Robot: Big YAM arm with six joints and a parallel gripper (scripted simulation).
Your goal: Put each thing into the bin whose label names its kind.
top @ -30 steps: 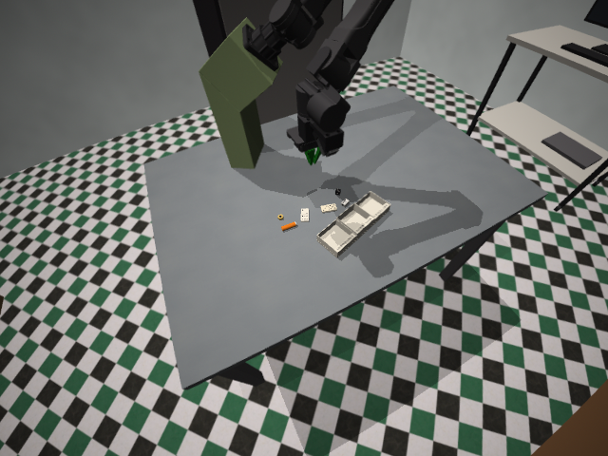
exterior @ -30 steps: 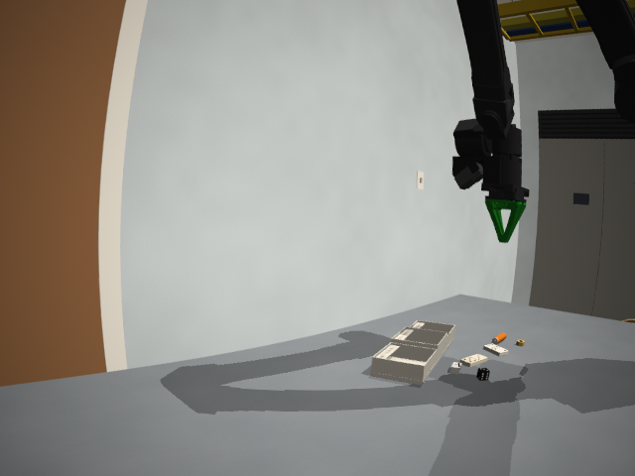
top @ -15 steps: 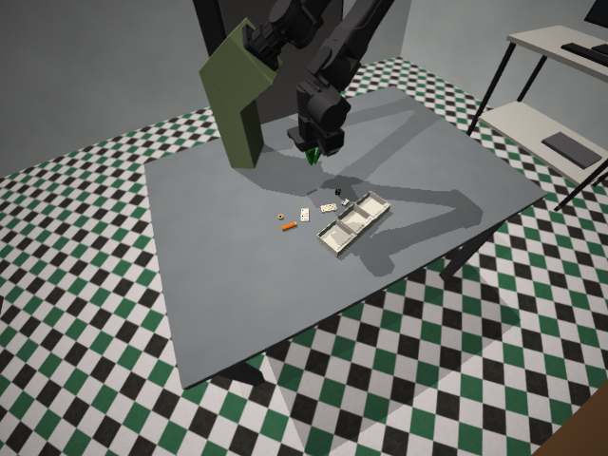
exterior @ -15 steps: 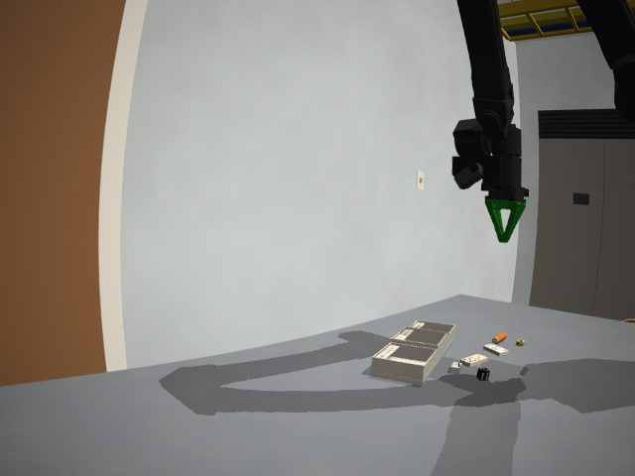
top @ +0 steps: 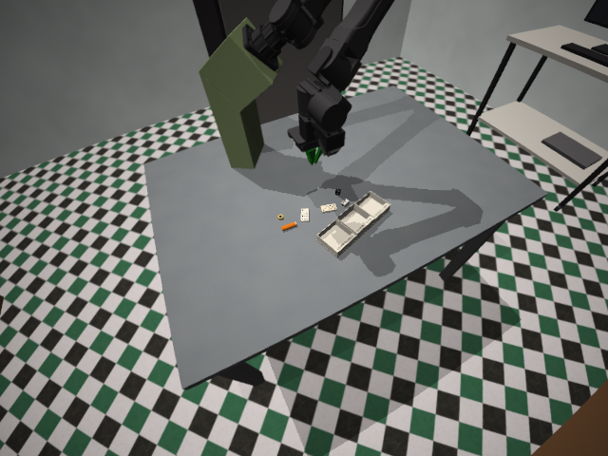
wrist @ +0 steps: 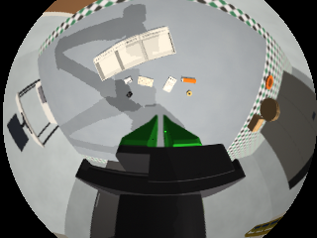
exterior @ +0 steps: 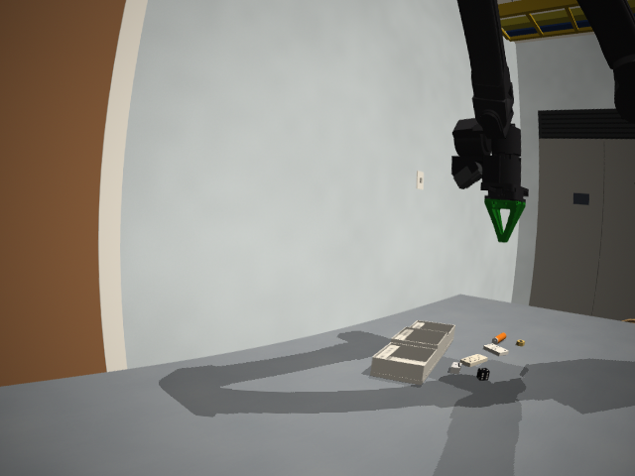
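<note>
The three joined white bins is 200 mm below my hand, 120 mm to the left of it and 70 mm ahead of it. Also, from my hand: orange battery 210 mm below, 90 mm to the right, 50 mm ahead; black die 210 mm below, 100 mm to the left, 70 mm behind; brass nut 220 mm below, 110 mm to the right.
</note>
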